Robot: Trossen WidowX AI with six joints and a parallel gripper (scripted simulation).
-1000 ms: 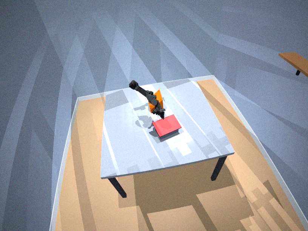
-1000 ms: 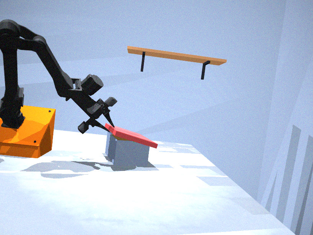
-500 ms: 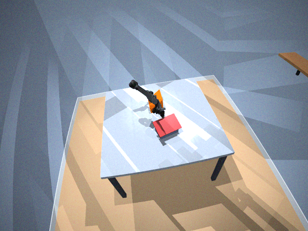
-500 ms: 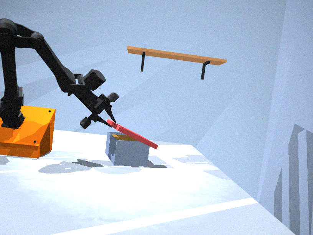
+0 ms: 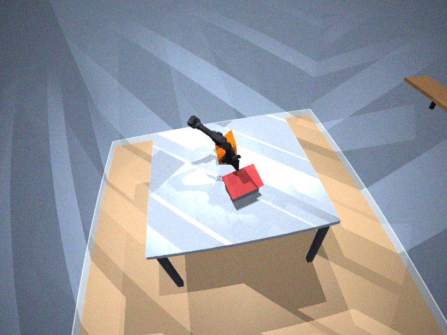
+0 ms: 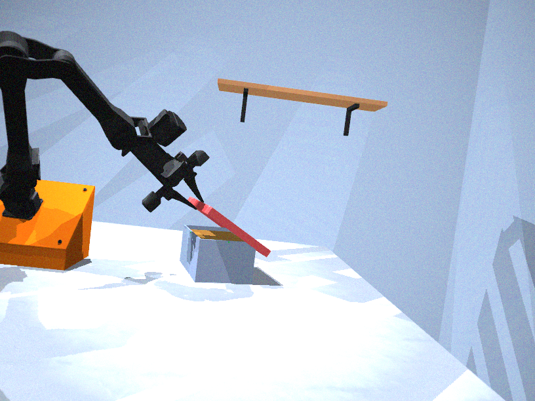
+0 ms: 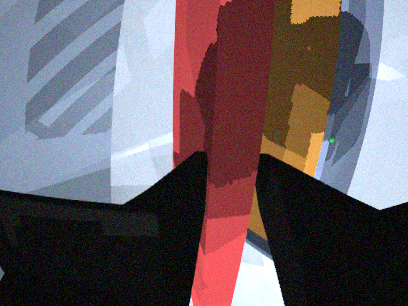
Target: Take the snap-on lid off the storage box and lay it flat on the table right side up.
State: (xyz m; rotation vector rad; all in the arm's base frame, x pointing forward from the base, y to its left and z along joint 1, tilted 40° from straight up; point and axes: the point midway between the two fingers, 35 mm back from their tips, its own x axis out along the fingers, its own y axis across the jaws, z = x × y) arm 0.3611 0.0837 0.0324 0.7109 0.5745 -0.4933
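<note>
My gripper tip is now 7 cm short of the lid, 2 cm to the right of it and 4 cm above it. The rest, counted from my gripper tip: grey-blue storage box 5 cm ahead, 2 cm to the left, 11 cm below.
</note>
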